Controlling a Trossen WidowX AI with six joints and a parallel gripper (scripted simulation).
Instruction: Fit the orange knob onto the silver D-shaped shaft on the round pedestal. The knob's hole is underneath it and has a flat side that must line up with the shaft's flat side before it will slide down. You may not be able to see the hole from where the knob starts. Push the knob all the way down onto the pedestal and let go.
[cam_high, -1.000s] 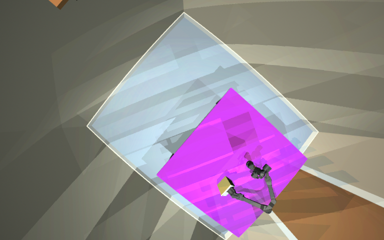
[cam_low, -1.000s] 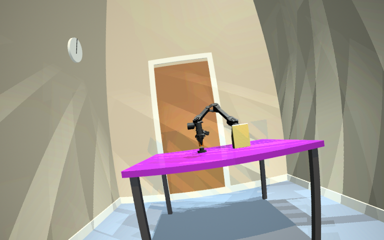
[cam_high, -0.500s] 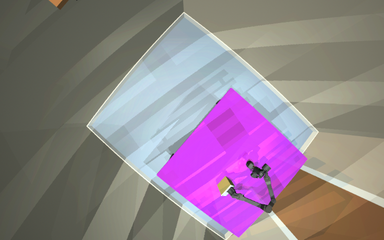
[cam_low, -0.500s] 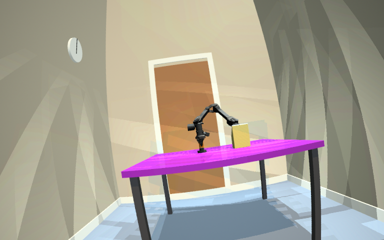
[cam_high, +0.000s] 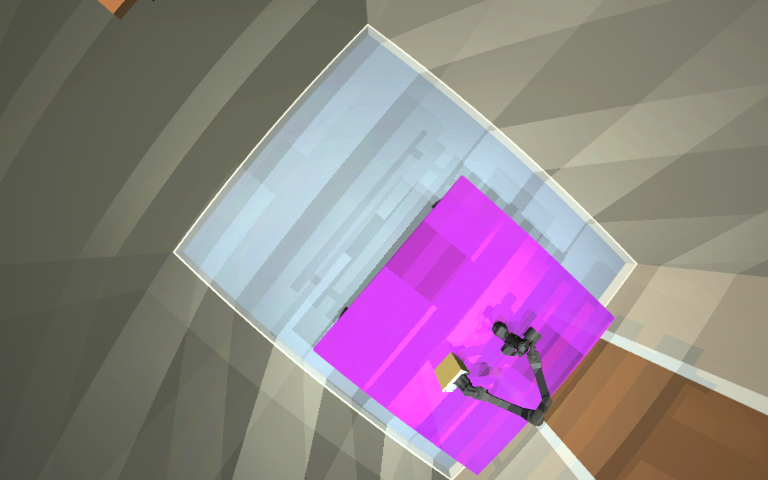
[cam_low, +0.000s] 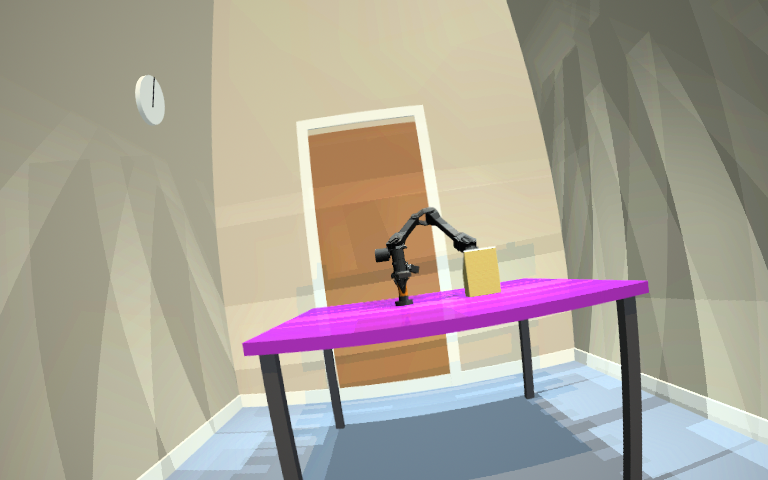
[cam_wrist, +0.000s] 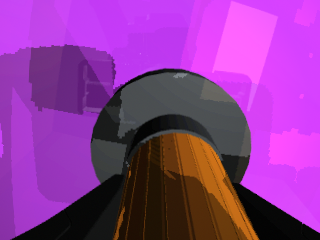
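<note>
My gripper tip is 30 mm below the orange knob. Also, from my gripper tip: round pedestal: 20 mm below.
</note>
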